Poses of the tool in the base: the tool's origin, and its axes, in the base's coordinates. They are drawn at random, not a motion.
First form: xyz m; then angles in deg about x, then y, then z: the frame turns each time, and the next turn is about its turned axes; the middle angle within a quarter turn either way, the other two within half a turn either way.
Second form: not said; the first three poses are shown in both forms.
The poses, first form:
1: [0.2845, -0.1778, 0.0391, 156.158, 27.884, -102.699]
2: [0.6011, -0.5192, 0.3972, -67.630, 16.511, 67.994]
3: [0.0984, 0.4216, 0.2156, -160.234, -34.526, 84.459]
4: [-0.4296, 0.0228, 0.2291, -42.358, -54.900, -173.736]
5: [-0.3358, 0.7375, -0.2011, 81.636, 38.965, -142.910]
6: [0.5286, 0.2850, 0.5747, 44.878, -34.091, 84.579]
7: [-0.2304, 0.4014, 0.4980, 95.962, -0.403, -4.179]
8: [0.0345, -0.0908, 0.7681, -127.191, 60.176, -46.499]
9: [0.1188, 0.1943, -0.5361, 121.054, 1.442, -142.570]
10: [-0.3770, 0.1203, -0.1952, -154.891, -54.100, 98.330]
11: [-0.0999, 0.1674, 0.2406, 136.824, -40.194, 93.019]
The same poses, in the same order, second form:
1: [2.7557, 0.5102, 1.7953, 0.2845, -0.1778, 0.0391]
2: [-0.5936, 1.1150, 0.6161, 0.6011, -0.5192, 0.3972]
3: [2.5704, 0.3986, -1.4844, 0.0984, 0.4216, 0.2156]
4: [1.0471, 0.5556, -2.3087, -0.4296, 0.0228, 0.2291]
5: [-1.4376, 0.5512, -2.3863, -0.3358, 0.7375, -0.2011]
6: [-0.5106, -0.8330, 1.4542, 0.5286, 0.2850, 0.5747]
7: [1.6751, 0.0733, 0.0006, -0.2304, 0.4014, 0.4980]
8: [-2.6320, -1.2192, -0.1085, 0.0345, -0.0908, 0.7681]
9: [-2.2250, 0.5598, 2.7842, 0.1188, 0.1943, -0.5361]
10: [2.1642, 0.3190, -1.6604, -0.3770, 0.1203, -0.1952]
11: [2.4798, -0.7868, -1.6278, -0.0999, 0.1674, 0.2406]
